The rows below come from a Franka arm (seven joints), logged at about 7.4 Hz.
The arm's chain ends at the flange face. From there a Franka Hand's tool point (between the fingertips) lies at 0.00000 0.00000 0.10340 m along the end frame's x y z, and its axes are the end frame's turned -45 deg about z.
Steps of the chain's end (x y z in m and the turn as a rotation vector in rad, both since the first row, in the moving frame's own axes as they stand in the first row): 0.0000, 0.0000, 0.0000, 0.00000, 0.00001, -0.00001; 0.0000, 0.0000, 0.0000, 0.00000, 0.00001, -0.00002; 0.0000, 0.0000, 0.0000, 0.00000, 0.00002, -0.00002; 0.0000, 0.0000, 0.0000, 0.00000, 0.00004, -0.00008; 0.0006, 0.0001, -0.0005, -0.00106, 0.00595, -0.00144; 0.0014, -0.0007, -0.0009, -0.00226, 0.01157, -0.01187; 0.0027, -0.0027, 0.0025, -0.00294, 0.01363, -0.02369; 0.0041, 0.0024, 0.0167, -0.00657, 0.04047, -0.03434
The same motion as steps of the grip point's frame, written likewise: 0.0000, 0.0000, 0.0000, -0.00001, 0.00001, -0.00001; 0.0000, 0.0000, 0.0000, -0.00001, 0.00001, -0.00002; 0.0000, 0.0000, 0.0000, -0.00001, 0.00001, -0.00002; 0.0000, 0.0000, 0.0000, -0.00003, 0.00003, -0.00008; 0.0007, 0.0010, -0.0005, -0.00496, 0.00346, -0.00144; 0.0022, 0.0015, -0.0009, -0.00978, 0.00658, -0.01187; 0.0046, 0.0012, 0.0025, -0.01172, 0.00756, -0.02369; 0.0037, 0.0080, 0.0166, -0.03326, 0.02397, -0.03434
